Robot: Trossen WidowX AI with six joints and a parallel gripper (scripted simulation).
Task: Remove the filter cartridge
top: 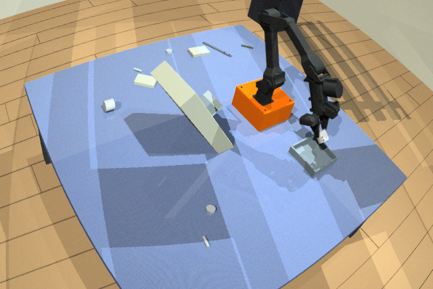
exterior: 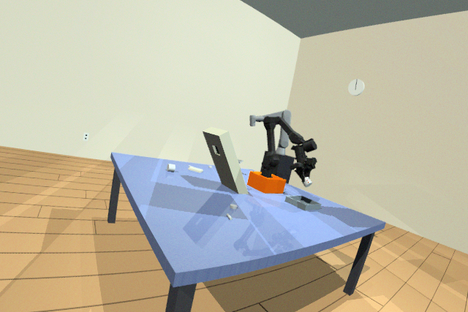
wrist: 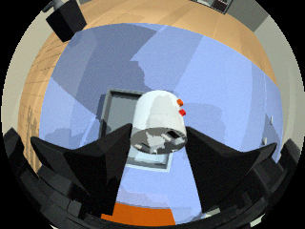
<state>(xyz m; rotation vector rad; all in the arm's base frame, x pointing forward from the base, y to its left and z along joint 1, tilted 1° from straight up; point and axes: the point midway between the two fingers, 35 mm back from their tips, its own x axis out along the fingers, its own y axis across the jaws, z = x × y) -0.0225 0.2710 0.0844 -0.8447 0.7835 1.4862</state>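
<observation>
The grey tray is 130 mm below my gripper tip and 30 mm behind it. Also, from my gripper tip: white round filter cartridge right at my gripper tip; cream service panel 350 mm ahead, 300 mm to the right, 20 mm above.
</observation>
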